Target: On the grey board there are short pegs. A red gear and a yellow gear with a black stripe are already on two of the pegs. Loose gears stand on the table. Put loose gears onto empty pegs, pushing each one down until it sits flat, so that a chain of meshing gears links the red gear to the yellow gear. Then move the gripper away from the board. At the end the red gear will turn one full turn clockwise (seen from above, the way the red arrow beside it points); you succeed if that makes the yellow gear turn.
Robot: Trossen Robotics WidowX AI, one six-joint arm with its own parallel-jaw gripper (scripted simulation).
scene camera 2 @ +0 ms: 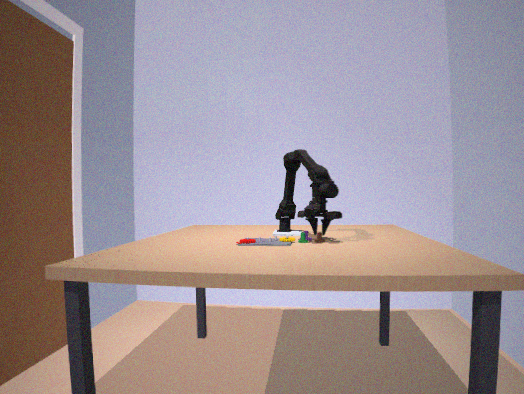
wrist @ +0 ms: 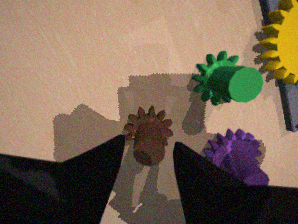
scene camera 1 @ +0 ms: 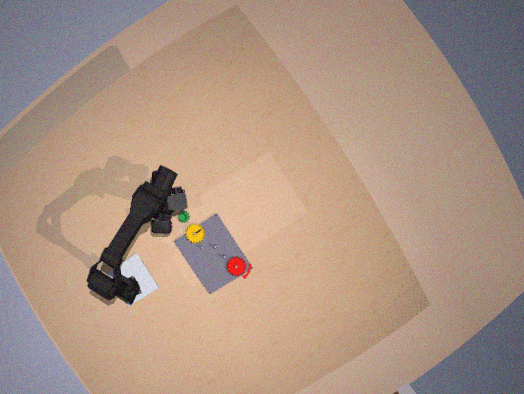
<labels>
my gripper: scene camera 2; wrist; scene camera 1 167, 201
same spot on my gripper: point(wrist: 85, 181) = point(scene camera 2: 322, 222)
</labels>
